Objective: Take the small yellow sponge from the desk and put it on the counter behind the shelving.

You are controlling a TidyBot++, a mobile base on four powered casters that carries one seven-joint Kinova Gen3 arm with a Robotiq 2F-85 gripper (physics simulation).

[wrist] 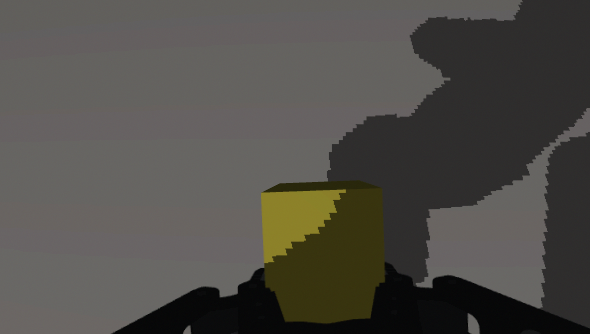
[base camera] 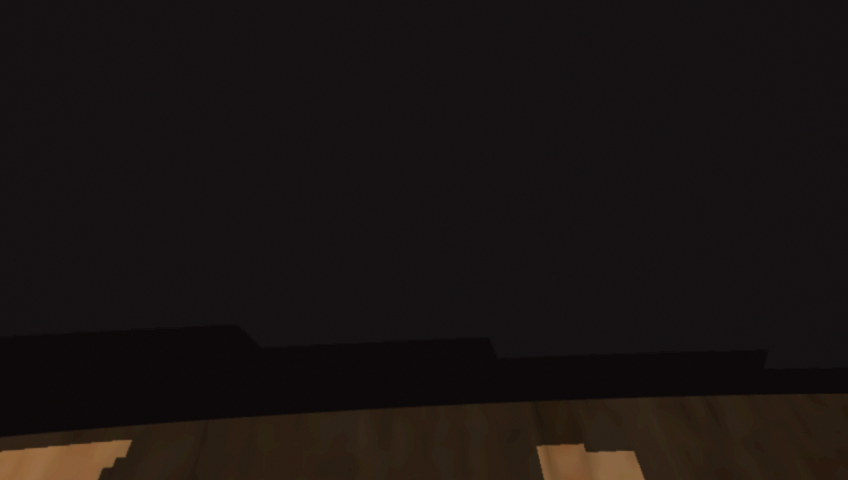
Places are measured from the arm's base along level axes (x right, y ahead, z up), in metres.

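Pixels of known places: gripper, fingertip midpoint: (wrist: 322, 274).
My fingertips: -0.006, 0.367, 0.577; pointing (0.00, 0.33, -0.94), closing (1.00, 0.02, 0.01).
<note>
Ahead of a thing's pixels: the offset from my fingertips to its top centre, as dx, dy, dz. "pt": to the spot under its first point. Level surfaces: height alone.
The small yellow sponge {+0.000, -0.007, +0.062} (wrist: 324, 240) is between the two black fingers at the bottom middle of the wrist view, partly in shadow. My gripper (wrist: 322, 274) is shut on it, with a finger against each side. Behind the sponge is a grey, faintly banded surface; how far off it is, and whether it is the counter, I cannot tell. The desk and the shelving cannot be made out in either view.
A dark shadow shaped like an arm (wrist: 450, 135) falls on the grey surface {dz -0.064} (wrist: 150, 165). In the base camera view a large near-black face {pt +0.015, -0.150, -0.705} (base camera: 416, 178) stands close in front, above a wooden floor {dz -0.974} (base camera: 357, 446) with lit patches.
</note>
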